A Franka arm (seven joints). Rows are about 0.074 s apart.
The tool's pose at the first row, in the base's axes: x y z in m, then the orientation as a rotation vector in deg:
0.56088 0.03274 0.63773 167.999 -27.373 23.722
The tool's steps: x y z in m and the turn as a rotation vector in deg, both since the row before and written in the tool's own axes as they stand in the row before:
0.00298 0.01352 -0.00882 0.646 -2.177 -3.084
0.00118 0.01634 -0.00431 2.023 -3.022 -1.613
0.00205 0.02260 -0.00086 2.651 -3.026 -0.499
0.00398 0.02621 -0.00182 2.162 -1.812 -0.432
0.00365 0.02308 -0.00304 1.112 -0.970 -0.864
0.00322 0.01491 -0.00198 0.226 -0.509 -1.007
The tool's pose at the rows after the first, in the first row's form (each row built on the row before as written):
0.55697 0.02078 0.64827 169.653 -23.002 20.402
0.55263 0.00557 0.65432 172.609 -20.782 16.351
0.54893 -0.01666 0.65715 175.970 -20.172 12.423
0.54655 -0.04295 0.66021 178.520 -19.576 10.131
0.54476 -0.06623 0.66341 -177.837 18.040 -8.763
0.54473 -0.08150 0.66527 -177.800 16.431 -8.012

